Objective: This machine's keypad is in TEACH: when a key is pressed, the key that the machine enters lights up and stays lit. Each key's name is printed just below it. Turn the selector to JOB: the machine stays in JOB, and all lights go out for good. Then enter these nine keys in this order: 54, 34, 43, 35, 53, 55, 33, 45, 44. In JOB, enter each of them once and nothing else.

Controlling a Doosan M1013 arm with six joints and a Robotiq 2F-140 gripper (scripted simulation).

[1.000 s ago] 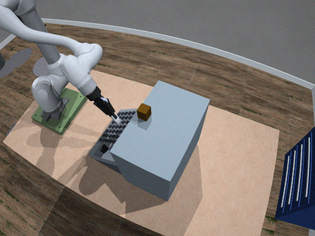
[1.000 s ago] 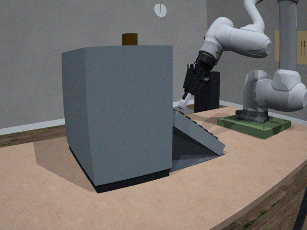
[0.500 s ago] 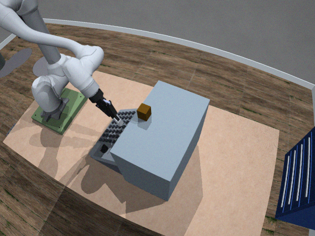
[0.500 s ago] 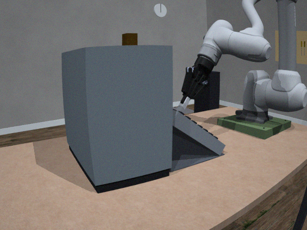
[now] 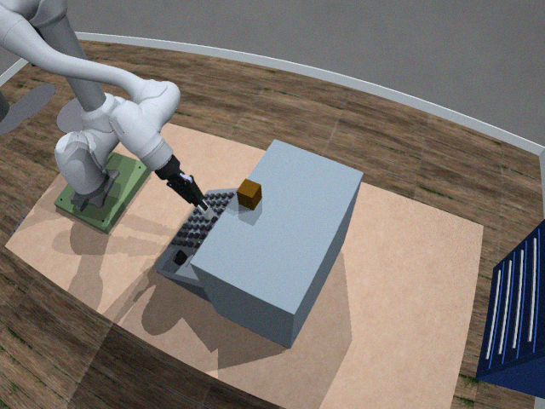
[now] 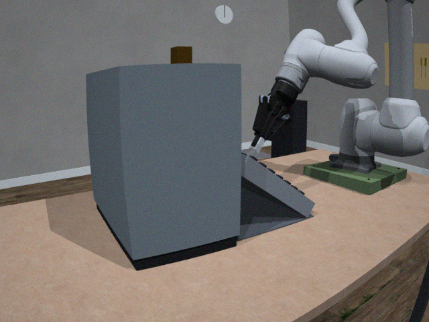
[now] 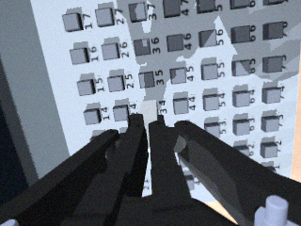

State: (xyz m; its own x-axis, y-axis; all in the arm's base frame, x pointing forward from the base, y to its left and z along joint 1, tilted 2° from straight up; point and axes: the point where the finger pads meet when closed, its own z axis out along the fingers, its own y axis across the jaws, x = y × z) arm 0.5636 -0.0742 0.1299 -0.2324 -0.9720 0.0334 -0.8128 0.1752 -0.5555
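My gripper is now 60 mm above the key, 30 mm to the right of it and 10 mm short of it. The rest, counted from my hand: black selector knob 160 mm to the right, 50 mm below, 40 mm behind.
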